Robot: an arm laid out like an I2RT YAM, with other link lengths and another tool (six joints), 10 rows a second.
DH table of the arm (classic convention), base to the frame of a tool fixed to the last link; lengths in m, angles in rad. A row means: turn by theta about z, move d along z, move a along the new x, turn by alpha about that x. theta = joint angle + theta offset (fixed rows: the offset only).
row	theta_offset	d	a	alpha
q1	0	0.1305	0.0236	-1.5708
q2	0	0	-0.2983	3.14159
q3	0.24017	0	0.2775	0
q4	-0.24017	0	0.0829	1.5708
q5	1.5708	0.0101	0	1.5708
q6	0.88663	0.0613	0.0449	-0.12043
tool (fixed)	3.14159	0.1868	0	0
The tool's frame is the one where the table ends.
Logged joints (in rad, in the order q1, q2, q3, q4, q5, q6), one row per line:
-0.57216 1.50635 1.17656 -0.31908 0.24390 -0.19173
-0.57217 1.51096 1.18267 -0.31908 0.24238 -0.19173
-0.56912 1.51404 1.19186 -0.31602 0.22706 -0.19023
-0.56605 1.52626 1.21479 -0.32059 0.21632 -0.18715
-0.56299 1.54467 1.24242 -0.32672 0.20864 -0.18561
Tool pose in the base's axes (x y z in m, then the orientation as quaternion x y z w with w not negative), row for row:
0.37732 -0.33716 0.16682 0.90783 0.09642 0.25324 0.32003
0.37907 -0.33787 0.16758 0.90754 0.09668 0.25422 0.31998
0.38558 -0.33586 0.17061 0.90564 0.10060 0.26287 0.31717
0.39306 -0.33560 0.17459 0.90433 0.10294 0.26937 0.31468
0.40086 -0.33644 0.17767 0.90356 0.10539 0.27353 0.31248
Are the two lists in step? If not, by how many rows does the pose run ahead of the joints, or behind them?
They are in step.
